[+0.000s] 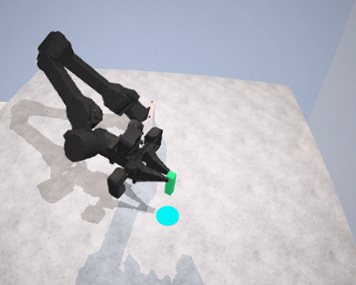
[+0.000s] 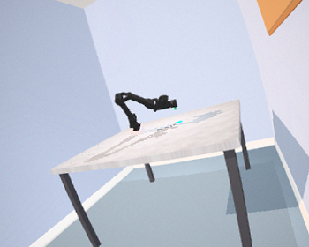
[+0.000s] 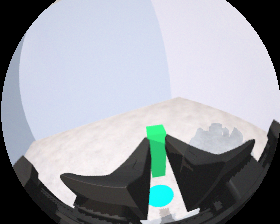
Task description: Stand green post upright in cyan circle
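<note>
My gripper tip is now 160 mm above the cyan circle. From my gripper tip the other things lie so: green post (20 mm below).
</note>
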